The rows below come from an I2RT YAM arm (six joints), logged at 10 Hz.
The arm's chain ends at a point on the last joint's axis. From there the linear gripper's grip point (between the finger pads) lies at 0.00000 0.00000 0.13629 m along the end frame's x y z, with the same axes.
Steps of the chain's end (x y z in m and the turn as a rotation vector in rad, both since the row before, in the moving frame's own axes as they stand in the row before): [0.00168 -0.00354 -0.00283 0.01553 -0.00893 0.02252]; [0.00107 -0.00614 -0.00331 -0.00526 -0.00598 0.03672]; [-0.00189 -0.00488 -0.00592 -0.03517 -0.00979 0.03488]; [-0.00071 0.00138 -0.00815 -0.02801 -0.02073 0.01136]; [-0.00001 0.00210 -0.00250 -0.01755 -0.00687 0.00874]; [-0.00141 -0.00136 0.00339 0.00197 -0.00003 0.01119]
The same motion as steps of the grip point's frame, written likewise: [0.00049 -0.00567 -0.00285 0.01553 -0.00893 0.02252]; [0.00024 -0.00544 -0.00331 -0.00526 -0.00598 0.03672]; [-0.00331 -0.00011 -0.00601 -0.03517 -0.00979 0.03488]; [-0.00356 0.00518 -0.00823 -0.02801 -0.02073 0.01136]; [-0.00096 0.00449 -0.00252 -0.01755 -0.00687 0.00874]; [-0.00141 -0.00163 0.00339 0.00197 -0.00003 0.01119]
